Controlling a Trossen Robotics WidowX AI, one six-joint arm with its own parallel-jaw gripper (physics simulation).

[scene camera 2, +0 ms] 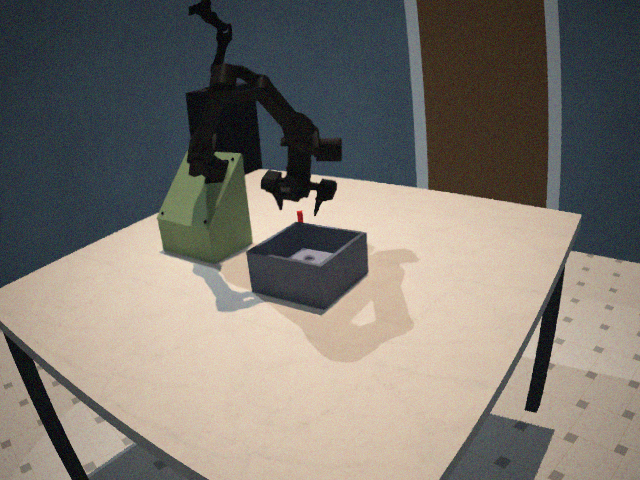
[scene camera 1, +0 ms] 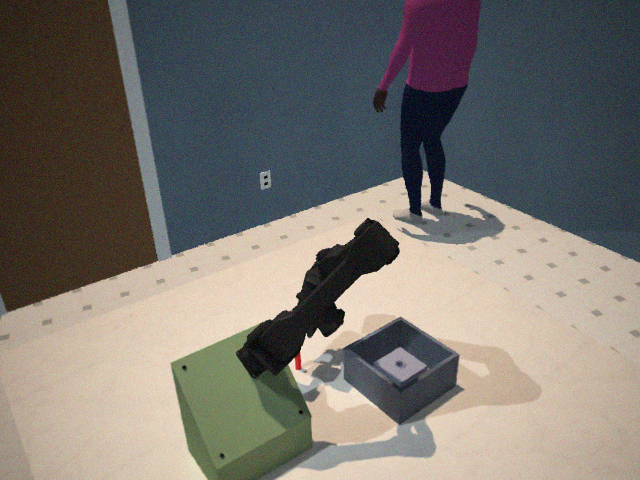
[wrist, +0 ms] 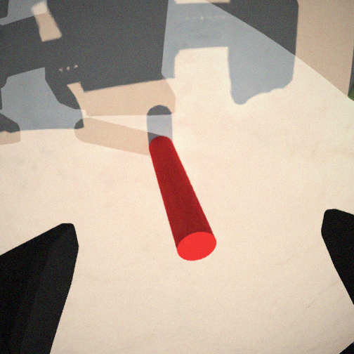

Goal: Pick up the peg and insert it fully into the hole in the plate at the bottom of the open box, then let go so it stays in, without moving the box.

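Where they show: gripper, fingertip midpoint: (scene camera 2: pixel 298 212); arm's base, link origin: (scene camera 2: pixel 216 172) (scene camera 1: pixel 256 356).
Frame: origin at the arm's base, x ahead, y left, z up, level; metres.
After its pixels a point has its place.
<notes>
A red peg (scene camera 1: pixel 297 361) @[x 0.179, y 0.089, z -0.179 m] (scene camera 2: pixel 299 216) @[x 0.186, y 0.086, z -0.139 m] (wrist: pixel 181 197) stands upright on the table, between the green block and the open box. My gripper (scene camera 2: pixel 298 210) @[x 0.183, y 0.087, z -0.128 m] (wrist: pixel 203 231) is open, with its fingertips above the peg's top and apart from it; in the wrist view the peg's top lies between the two fingertips. In scene camera 1 the arm hides the fingers. The dark grey open box (scene camera 1: pixel 373 384) @[x 0.227, y -0.120, z -0.148 m] (scene camera 2: pixel 286 279) @[x 0.321, y -0.214, z -0.155 m] stands beside the peg. The pale plate (scene camera 1: pixel 390 362) @[x 0.311, y -0.098, z -0.150 m] (scene camera 2: pixel 323 255) @[x 0.346, y -0.094, z -0.150 m] lies at its bottom, with a round hole (scene camera 1: pixel 399 364) @[x 0.328, y -0.112, z -0.158 m] (scene camera 2: pixel 309 257) @[x 0.319, y -0.110, z -0.151 m] near its middle.
The green sloped block (scene camera 1: pixel 232 408) @[x -0.094, y -0.037, z -0.050 m] (scene camera 2: pixel 230 232) @[x 0.052, y -0.041, z -0.148 m] stands on the table (scene camera 1: pixel 129 403) @[x -0.178, y 0.286, z -0.208 m] (scene camera 2: pixel 258 372) @[x 0.400, y -0.462, z -0.208 m] under part of the arm, on the other side of the peg from the box. The box walls rise above the plate. A person (scene camera 1: pixel 439 56) stands in the background.
</notes>
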